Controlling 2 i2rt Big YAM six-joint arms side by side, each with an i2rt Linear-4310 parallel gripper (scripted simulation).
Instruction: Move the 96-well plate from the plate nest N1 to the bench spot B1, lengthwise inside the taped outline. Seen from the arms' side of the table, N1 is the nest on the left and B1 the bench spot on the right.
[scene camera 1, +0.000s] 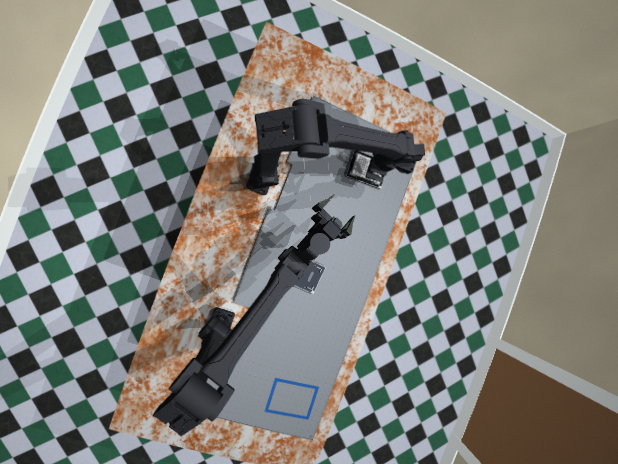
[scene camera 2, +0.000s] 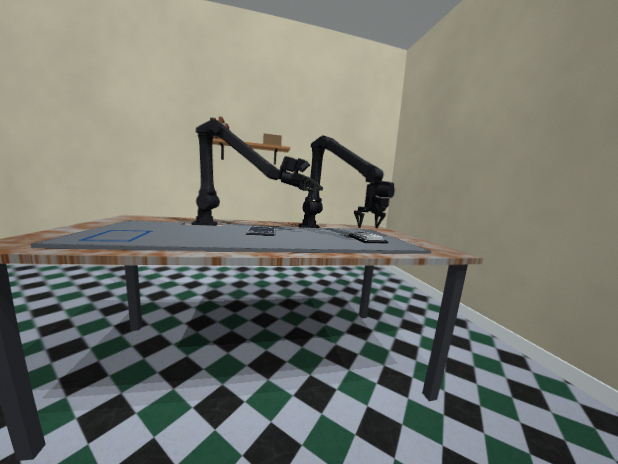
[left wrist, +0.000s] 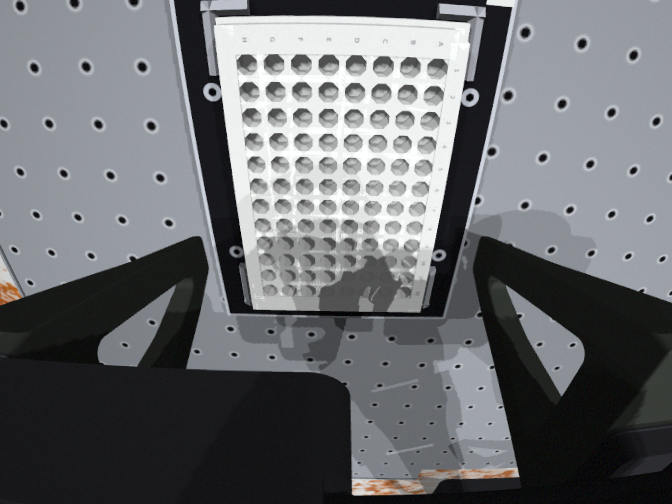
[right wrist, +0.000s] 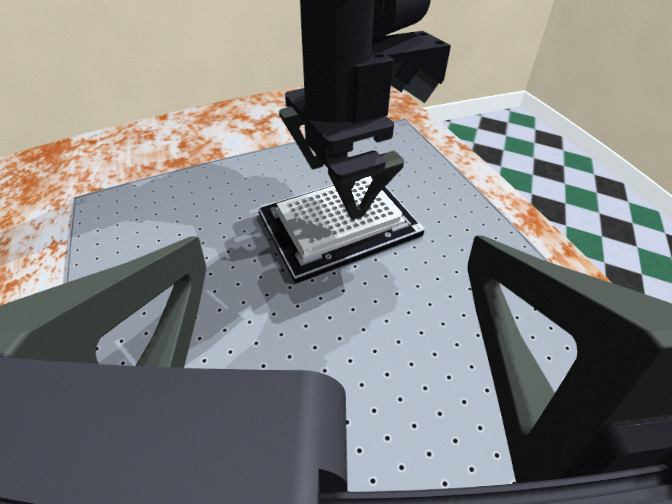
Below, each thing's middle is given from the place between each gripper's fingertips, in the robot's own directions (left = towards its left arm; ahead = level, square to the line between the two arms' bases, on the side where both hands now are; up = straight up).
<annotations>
Now: the white 96-well plate (left wrist: 356, 274) 4 cm below my left hand and 1 cm ahead of it. Round my left hand: black nest (left wrist: 208, 118): 6 cm below, 1 cm ahead.
Right now the white 96-well plate is 220 mm to the left of my right hand, 210 mm below it and 120 mm ahead of it. Also, from my right hand: black nest: 220 mm to the left, 220 mm below, 120 mm ahead.
</annotations>
